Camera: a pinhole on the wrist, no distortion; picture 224 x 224 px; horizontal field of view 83.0 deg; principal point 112.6 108.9 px. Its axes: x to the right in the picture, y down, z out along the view. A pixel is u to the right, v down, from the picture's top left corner.
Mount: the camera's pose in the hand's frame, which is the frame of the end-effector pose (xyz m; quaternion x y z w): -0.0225 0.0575 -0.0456 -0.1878 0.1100 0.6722 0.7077
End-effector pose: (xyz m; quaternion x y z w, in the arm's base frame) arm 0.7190 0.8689 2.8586 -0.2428 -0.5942 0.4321 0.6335
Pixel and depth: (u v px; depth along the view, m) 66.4 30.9 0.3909
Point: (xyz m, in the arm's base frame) 0.3039 0.9707 2.9513
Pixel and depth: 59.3 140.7 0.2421
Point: 0.5106 0.7649 2.7789
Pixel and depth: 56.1 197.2 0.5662
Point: 0.2352 0.3901 2.6269
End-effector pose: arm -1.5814 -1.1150 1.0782 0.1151 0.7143 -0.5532 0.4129
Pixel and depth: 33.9 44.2 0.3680
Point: -1.4679 -1.5059 0.9812
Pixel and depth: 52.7 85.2 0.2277
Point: -1.4455 -1.2786 1.0390
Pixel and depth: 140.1 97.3 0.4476
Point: -1.2147 -1.2779 0.8464
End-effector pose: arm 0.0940 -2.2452 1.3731 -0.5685 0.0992 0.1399 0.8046
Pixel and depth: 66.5 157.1 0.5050
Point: -0.2002 -1.8061 1.5236
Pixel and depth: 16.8 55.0 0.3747
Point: 0.1855 -1.8484 1.5349
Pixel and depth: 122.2 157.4 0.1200
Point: -0.0198 -2.1666 1.3129
